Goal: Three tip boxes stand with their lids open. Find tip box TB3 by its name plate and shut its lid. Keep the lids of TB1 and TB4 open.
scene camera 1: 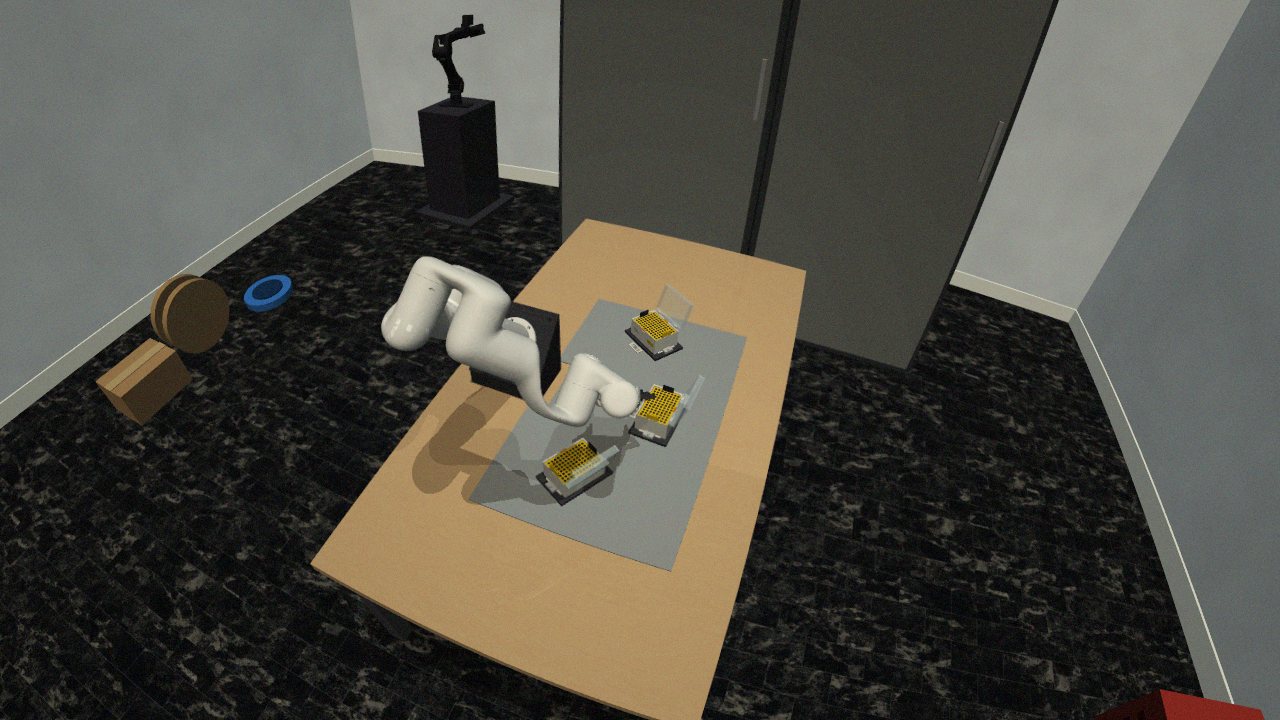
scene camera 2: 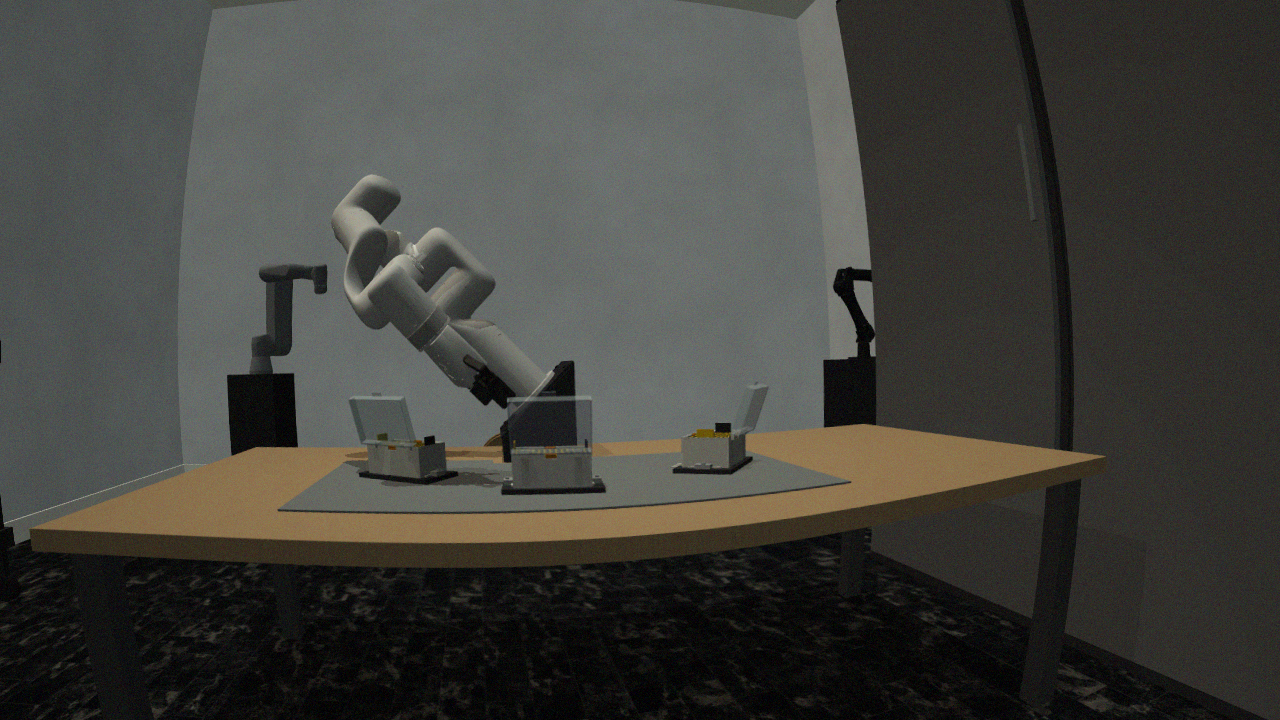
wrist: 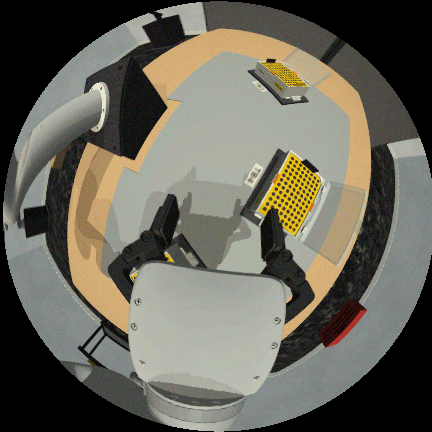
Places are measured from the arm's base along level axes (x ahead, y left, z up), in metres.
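Where they show: gripper, fingertip midpoint: [scene camera 2: 500, 400] [wrist: 221, 209]; arm's base at its link origin: [scene camera 2: 535, 394] [wrist: 96, 105].
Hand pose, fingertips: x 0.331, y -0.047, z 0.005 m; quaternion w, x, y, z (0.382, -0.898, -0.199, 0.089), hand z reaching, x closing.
Things, the pixels of their top centre, and the offset from my fingertips. Level surfaces: height alone.
- TB4 at its top centre: [scene camera 2: 550, 441] [wrist: 299, 192] [scene camera 1: 660, 400] dx +0.085, dy +0.083, dz -0.059 m
- far box at its top centre: [scene camera 2: 708, 430] [wrist: 281, 70] [scene camera 1: 652, 324] dx -0.062, dy +0.361, dz -0.067 m
- third box at its top centre: [scene camera 2: 409, 439] [scene camera 1: 570, 456] dx -0.032, dy -0.175, dz -0.067 m
- grey mat at its surface level: dz -0.133 m
- wooden table at its surface level: dz -0.136 m
TB4 [scene camera 1: 660, 407] [scene camera 2: 551, 470] [wrist: 295, 187] is the middle box; its plate [wrist: 253, 175] is readable and its clear lid [scene camera 1: 694, 392] [scene camera 2: 550, 420] [wrist: 340, 215] stands open. The far box [scene camera 1: 656, 329] [scene camera 2: 713, 452] [wrist: 277, 84] also has its lid [scene camera 1: 677, 304] [scene camera 2: 751, 410] [wrist: 312, 67] open; its plate [wrist: 259, 86] is too small to read. The third box [scene camera 1: 570, 463] [scene camera 2: 404, 458] has its lid [scene camera 2: 383, 418] open; the gripper body mostly hides it in the wrist view, and its plate is unreadable. My gripper [scene camera 2: 492, 389] [wrist: 221, 209] is open and empty, above the mat beside TB4.
The boxes stand on a grey mat [scene camera 1: 617, 528] [wrist: 220, 120] on a wooden table [scene camera 1: 537, 573] [scene camera 2: 268, 537]. The black arm mount [scene camera 1: 546, 344] [wrist: 130, 110] stands at the table's side. Tall dark cabinets [scene camera 1: 671, 125] rise past the table's far end.
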